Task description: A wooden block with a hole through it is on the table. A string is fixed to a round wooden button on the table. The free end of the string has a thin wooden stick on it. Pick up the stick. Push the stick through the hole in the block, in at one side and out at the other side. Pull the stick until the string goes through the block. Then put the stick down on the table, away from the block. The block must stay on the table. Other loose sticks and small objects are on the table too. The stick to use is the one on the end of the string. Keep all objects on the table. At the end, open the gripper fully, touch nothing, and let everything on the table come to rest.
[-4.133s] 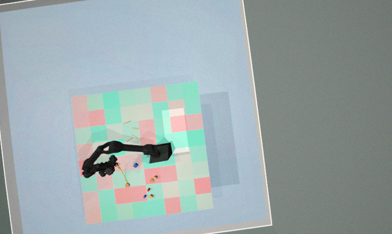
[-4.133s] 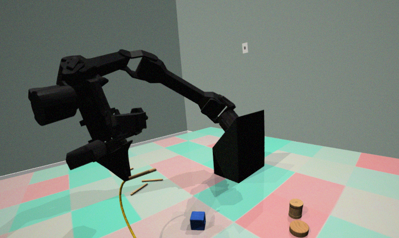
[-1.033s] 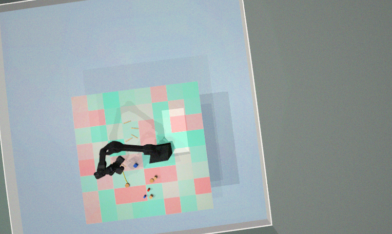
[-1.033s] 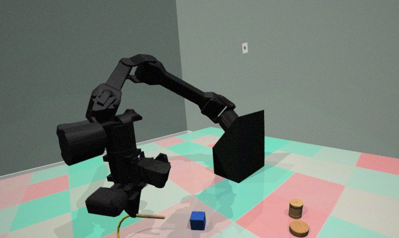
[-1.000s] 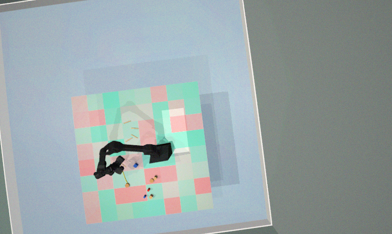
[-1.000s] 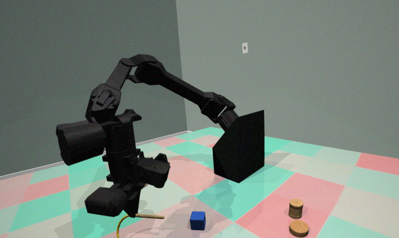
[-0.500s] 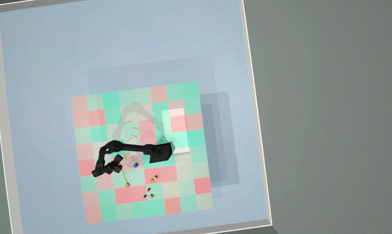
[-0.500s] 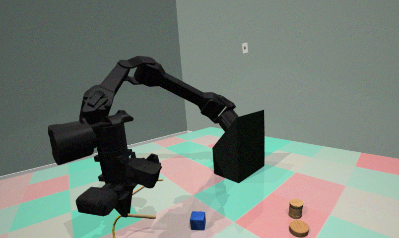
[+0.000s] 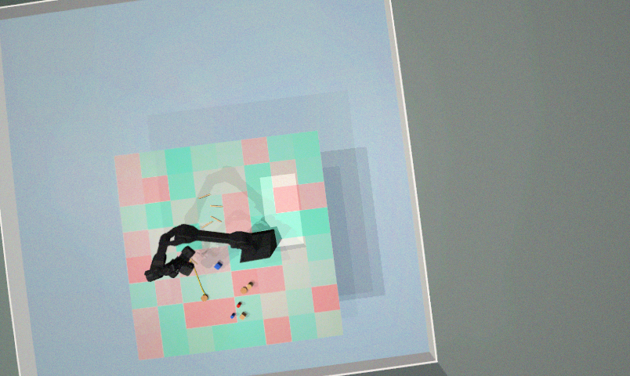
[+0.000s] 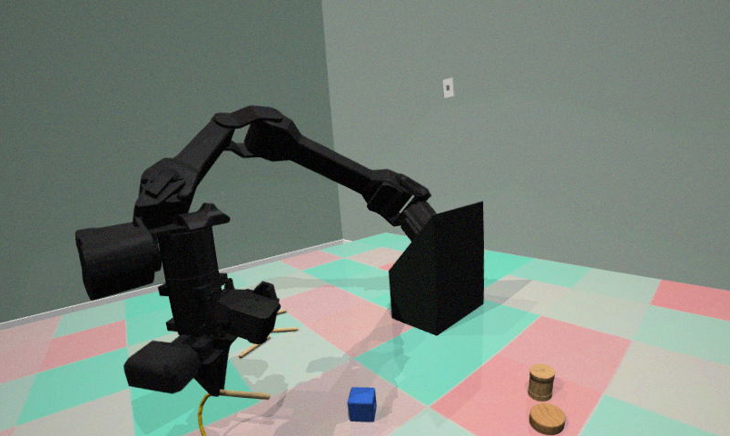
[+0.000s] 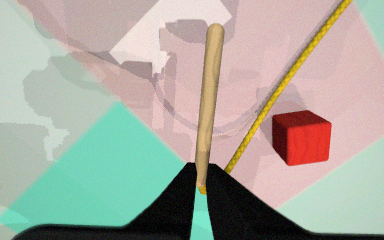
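Now: the blue block 160 mm behind my gripper tip, 70 mm to the left of it and 40 mm below it. Round my gripper tip: round wooden button: 60 mm behind, 270 mm to the left, 50 mm below; then thin wooden stick: 10 mm behind, 10 mm to the left; then red cube: 40 mm ahead, 60 mm to the left, 40 mm below.
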